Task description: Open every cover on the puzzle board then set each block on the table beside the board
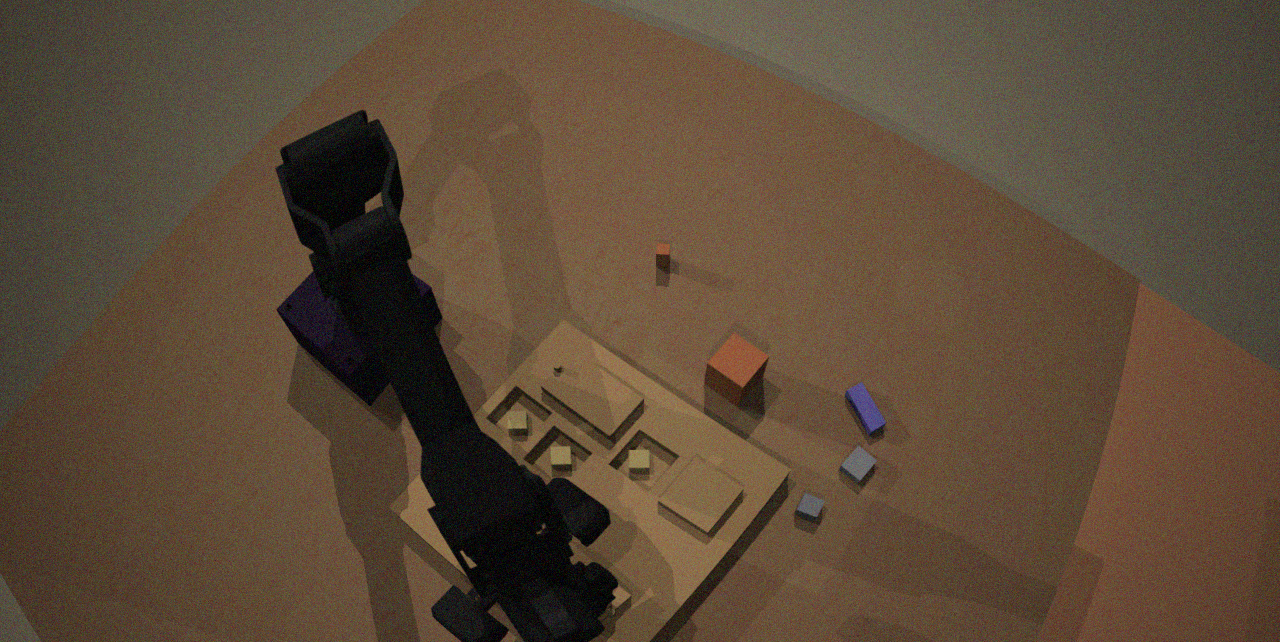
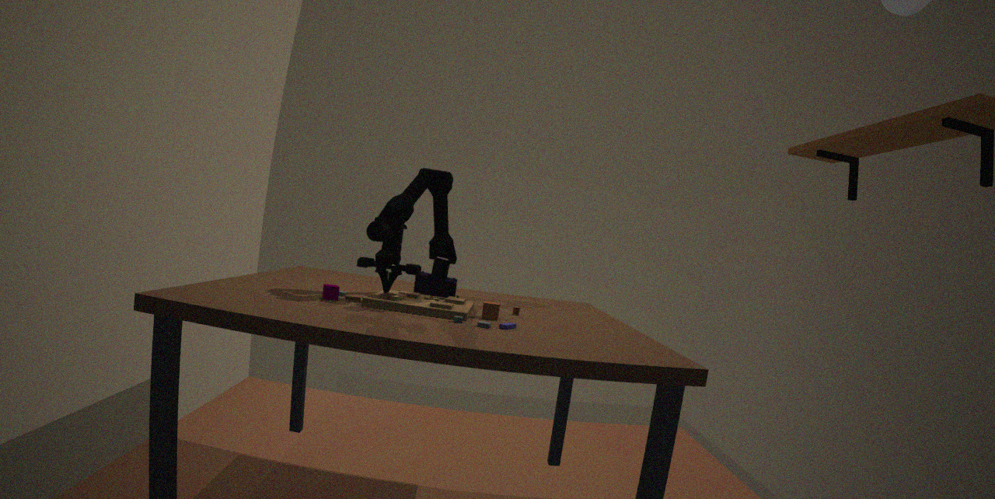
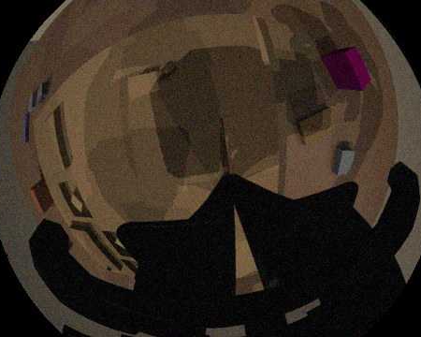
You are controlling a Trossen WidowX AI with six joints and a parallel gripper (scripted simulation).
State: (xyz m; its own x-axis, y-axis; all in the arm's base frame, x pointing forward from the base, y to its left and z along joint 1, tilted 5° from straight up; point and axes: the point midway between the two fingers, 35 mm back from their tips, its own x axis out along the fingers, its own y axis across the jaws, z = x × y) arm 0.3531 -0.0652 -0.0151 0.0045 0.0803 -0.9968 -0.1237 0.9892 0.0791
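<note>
Now: gripper tip 30 mm past the tan puzzle board and 110 mm to the right of it. Also, from my gripper tip: grey block 140 mm to the right, 20 mm below; magenta cube 110 mm ahead, 130 mm to the right, 10 mm below; orange cube 30 mm behind, 320 mm to the left.
</note>
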